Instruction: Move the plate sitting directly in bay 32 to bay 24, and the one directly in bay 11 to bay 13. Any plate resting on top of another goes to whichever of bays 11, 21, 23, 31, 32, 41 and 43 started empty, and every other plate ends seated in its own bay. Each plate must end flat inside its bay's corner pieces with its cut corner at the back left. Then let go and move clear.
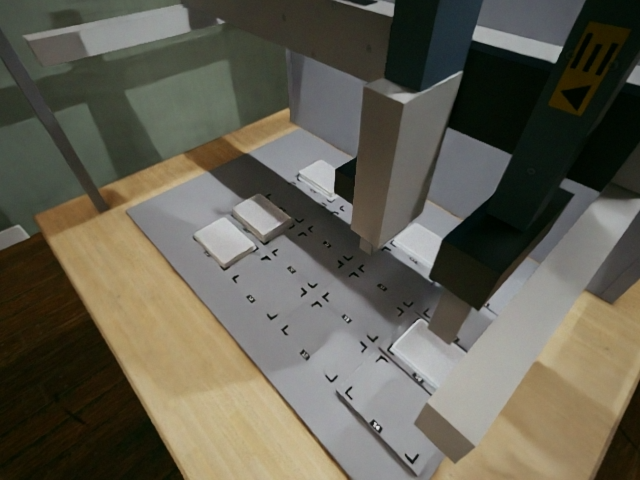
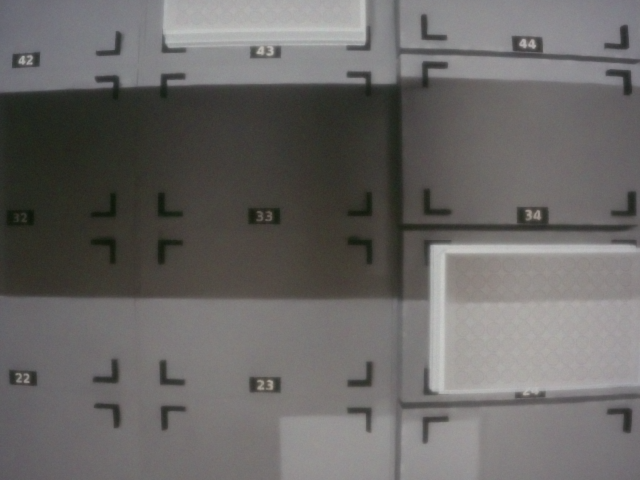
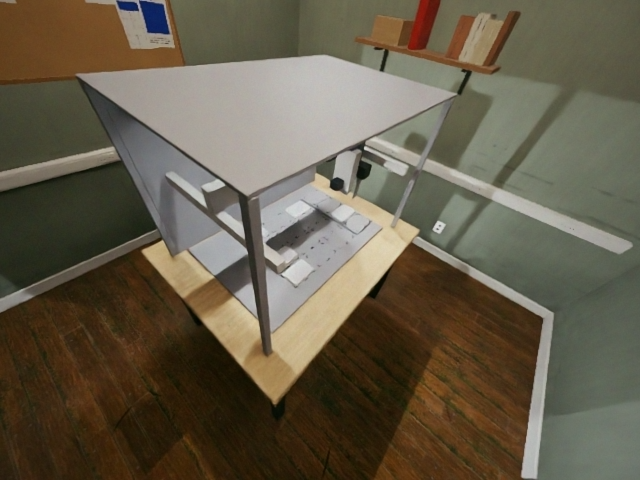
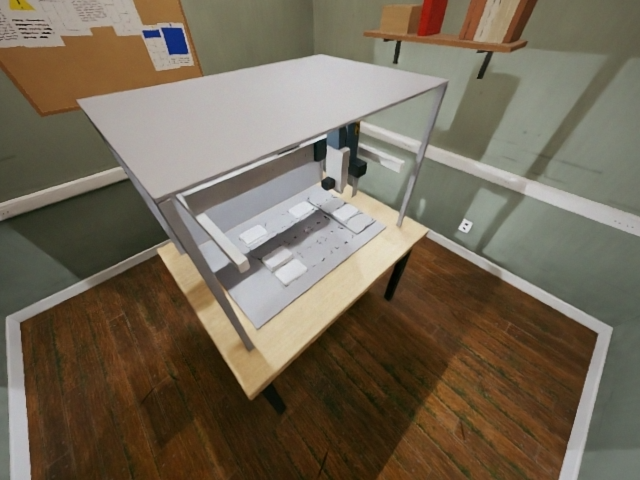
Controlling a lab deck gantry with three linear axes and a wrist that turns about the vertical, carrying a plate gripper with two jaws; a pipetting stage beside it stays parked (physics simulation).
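Seen in the pictures: gripper, between the fingertips: [image 1: 458,315] [image 4: 347,192]; robot's base, origin of its link: [image 1: 194,237] [image 3: 295,287] [image 4: 286,286].
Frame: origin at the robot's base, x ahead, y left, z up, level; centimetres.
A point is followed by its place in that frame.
Note:
A white plate [image 1: 426,353] {x 54.2, y 14.2, z 2.9 cm} [image 2: 537,320] {x 55.1, y 15.0, z 2.9 cm} [image 4: 344,212] {x 54.1, y 14.7, z 2.9 cm} sits in bay 24. Bay 32 shows no plate. A plate [image 1: 224,241] {x 7.1, y 4.0, z 1.4 cm} [image 4: 290,271] {x 5.9, y 4.3, z 1.4 cm} is in bay 11; the plate [image 1: 258,214] {x 6.4, y 14.2, z 2.7 cm} [image 4: 277,258] {x 5.7, y 13.8, z 2.7 cm} in bay 21 looks taller, perhaps two layers. One plate [image 1: 317,175] {x 4.9, y 34.8, z 2.7 cm} [image 4: 253,235] {x 5.8, y 35.2, z 2.8 cm} sits in bay 41 and one [image 1: 416,242] {x 37.1, y 35.3, z 1.4 cm} [image 2: 263,20] {x 39.2, y 33.0, z 1.4 cm} [image 4: 301,209] {x 39.0, y 35.4, z 1.4 cm} in bay 43. My gripper [image 1: 465,316] {x 55.6, y 15.0, z 16.0 cm} [image 4: 353,187] {x 55.6, y 15.0, z 16.0 cm} looks open and empty, high over the right side near bay 24; its far jaw is hidden. Cut corners are too small to tell.
The pale block of the pipetting stage [image 1: 390,165] [image 4: 337,167] hangs left of the gripper. A pale beam [image 1: 496,361] {x 62.1, y -3.7, z 40.0 cm} crosses the right front. A raised strip edge [image 2: 516,402] {x 54.9, y 9.5, z 1.0 cm} runs below bay 24. Enclosure posts [image 1: 56,129] {x -24.7, y -11.0, z 21.6 cm} [image 3: 256,279] {x -27.1, y -12.2, z 46.9 cm} stand around the table.

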